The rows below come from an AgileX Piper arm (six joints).
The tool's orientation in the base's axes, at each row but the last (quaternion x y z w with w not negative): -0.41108 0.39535 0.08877 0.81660; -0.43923 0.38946 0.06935 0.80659; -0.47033 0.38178 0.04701 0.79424; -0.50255 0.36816 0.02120 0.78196; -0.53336 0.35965 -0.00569 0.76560; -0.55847 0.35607 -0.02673 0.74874; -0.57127 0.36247 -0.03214 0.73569; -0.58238 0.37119 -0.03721 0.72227; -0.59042 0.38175 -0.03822 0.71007; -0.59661 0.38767 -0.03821 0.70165
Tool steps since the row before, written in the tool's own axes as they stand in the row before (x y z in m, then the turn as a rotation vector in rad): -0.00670 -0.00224 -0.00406 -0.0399 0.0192 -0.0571; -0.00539 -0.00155 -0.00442 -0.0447 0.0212 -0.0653; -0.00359 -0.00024 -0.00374 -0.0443 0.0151 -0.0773; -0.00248 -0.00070 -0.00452 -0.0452 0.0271 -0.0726; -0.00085 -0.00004 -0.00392 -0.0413 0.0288 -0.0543; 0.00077 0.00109 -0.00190 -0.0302 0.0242 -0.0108; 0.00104 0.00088 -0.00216 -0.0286 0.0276 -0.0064; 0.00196 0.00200 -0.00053 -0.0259 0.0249 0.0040; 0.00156 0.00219 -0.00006 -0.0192 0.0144 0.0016; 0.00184 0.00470 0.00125 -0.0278 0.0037 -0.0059
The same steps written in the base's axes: -0.00577 -0.00325 0.00474 -0.0685 -0.0228 -0.0028; -0.00551 -0.00307 0.00336 -0.0774 -0.0267 -0.0034; -0.00453 -0.00204 0.00151 -0.0812 -0.0396 -0.0025; -0.00403 -0.00313 0.00101 -0.0841 -0.0296 -0.0101; -0.00280 -0.00287 -0.00018 -0.0716 -0.0155 -0.0105; -0.00089 -0.00148 -0.00155 -0.0372 0.0135 -0.0068; -0.00079 -0.00194 -0.00146 -0.0348 0.0175 -0.0102; 0.00035 -0.00075 -0.00273 -0.0258 0.0238 -0.0087; 0.00020 -0.00018 -0.00268 -0.0183 0.0153 -0.0029; 0.00010 0.00140 -0.00501 -0.0244 0.0106 0.0107
